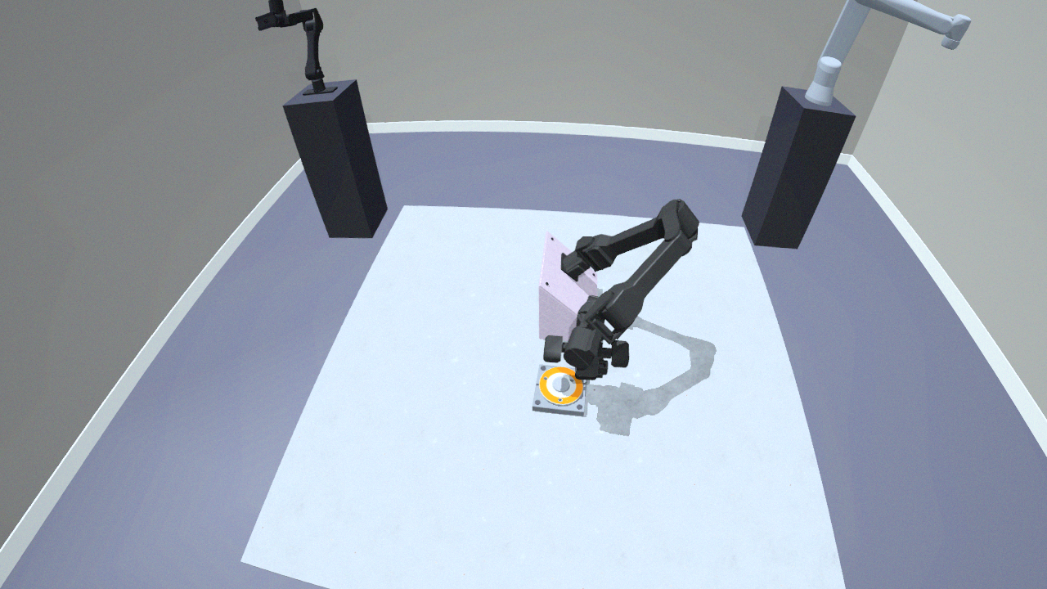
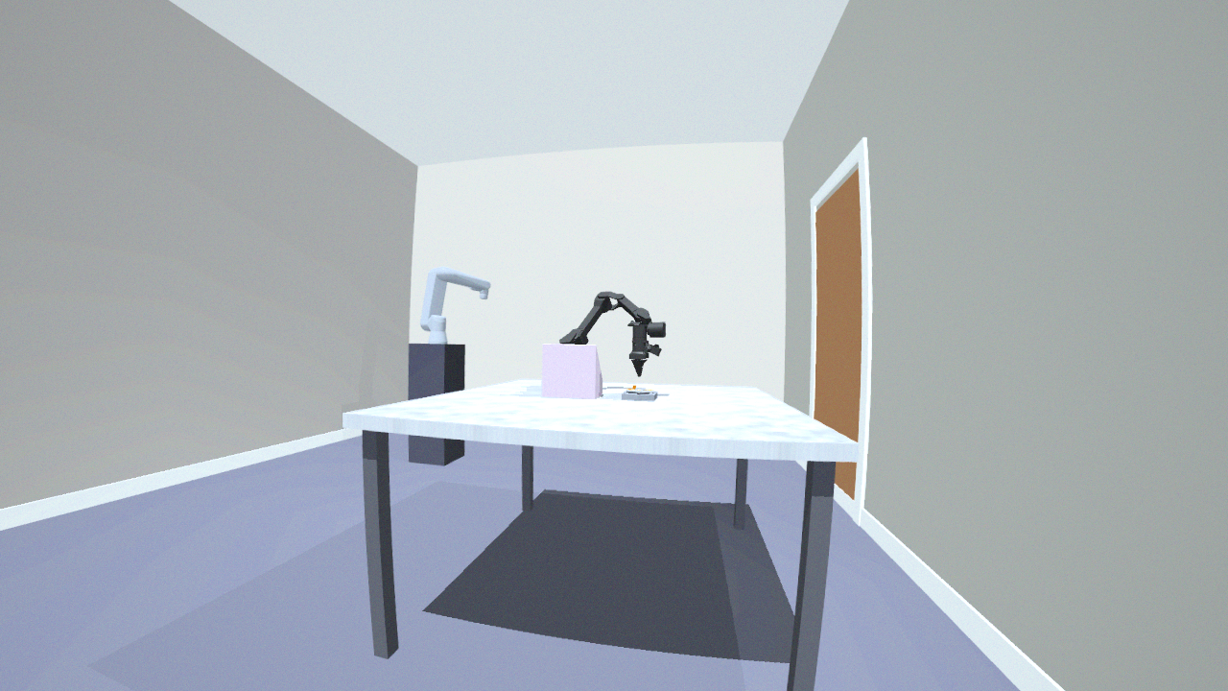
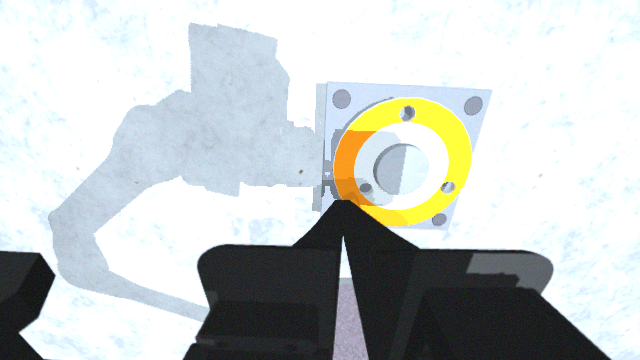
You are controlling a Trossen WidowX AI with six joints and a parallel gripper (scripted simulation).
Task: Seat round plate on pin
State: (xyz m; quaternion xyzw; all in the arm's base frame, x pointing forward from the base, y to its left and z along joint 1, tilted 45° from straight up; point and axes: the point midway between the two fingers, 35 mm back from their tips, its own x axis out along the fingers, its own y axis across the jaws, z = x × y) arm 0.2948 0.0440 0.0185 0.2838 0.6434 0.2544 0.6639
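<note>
Right now my gripper tip is 4 cm above the round plate, 3 cm to the left of it and 1 cm past it. Round my gripper tip: grey square base 6 cm below, 5 cm to the right, 1 cm ahead.
</note>
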